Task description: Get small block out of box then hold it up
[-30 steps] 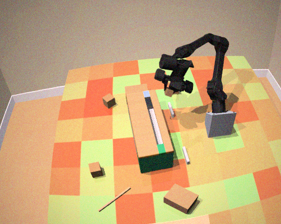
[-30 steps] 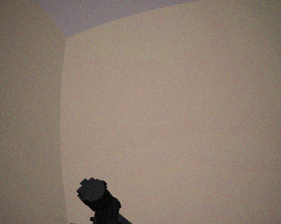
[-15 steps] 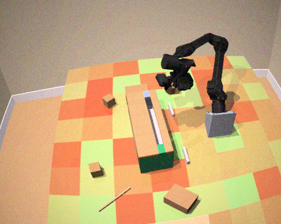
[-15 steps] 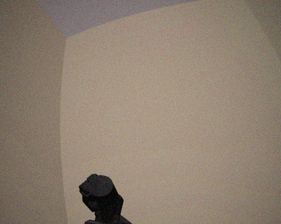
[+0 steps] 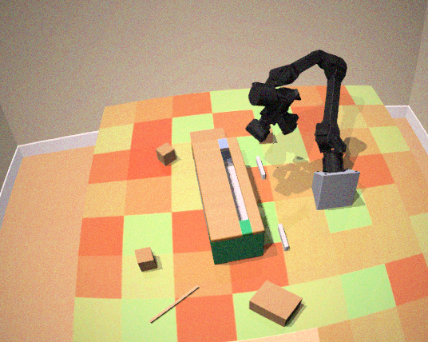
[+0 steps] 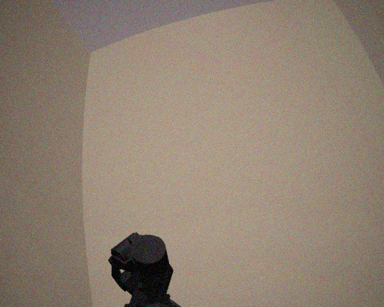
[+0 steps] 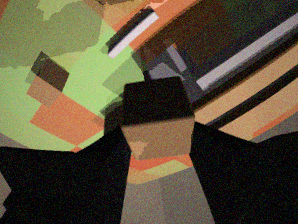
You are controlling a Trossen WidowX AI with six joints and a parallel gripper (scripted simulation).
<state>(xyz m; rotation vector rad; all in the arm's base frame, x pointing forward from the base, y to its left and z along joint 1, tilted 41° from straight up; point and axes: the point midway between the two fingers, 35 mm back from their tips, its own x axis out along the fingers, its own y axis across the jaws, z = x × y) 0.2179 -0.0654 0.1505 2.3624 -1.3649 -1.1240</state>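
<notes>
The brown block is 1 cm behind my gripper tip, 1 cm to the left of it and 1 cm above it. From my gripper tip the other things lie so: long box: 9 cm ahead, 15 cm to the left, 11 cm below; then thin stick: 33 cm ahead, 46 cm to the left, 16 cm below.
</notes>
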